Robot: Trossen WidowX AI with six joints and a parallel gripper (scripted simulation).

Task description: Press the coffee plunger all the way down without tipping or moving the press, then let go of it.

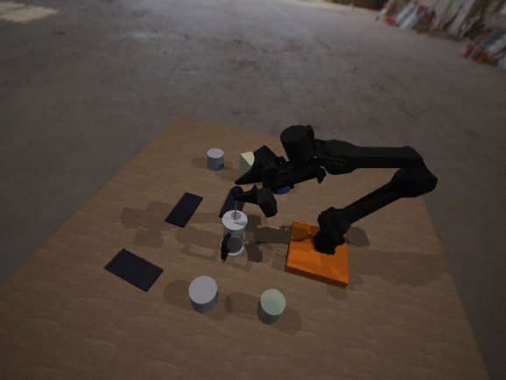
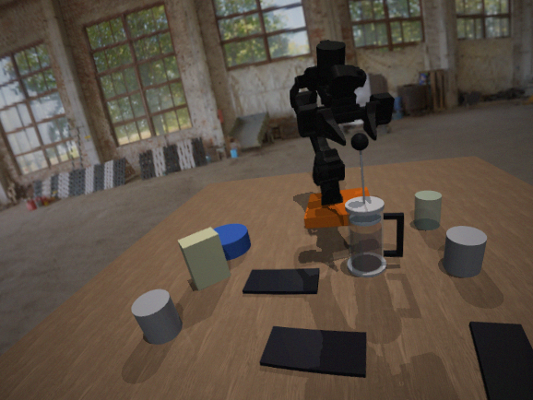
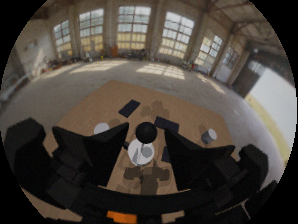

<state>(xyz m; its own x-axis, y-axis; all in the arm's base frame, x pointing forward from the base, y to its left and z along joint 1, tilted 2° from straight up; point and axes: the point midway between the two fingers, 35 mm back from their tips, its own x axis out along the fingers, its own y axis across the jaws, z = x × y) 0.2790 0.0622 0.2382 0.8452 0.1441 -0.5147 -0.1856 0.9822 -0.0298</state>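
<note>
My gripper tip is now 13 cm above the glass coffee press and 2 cm to the right of it. From my gripper tip the other things lie so: beige block: 35 cm to the right, 21 cm below, 1 cm ahead; pale green cylinder: 22 cm below, 18 cm to the left, 15 cm behind.
</note>
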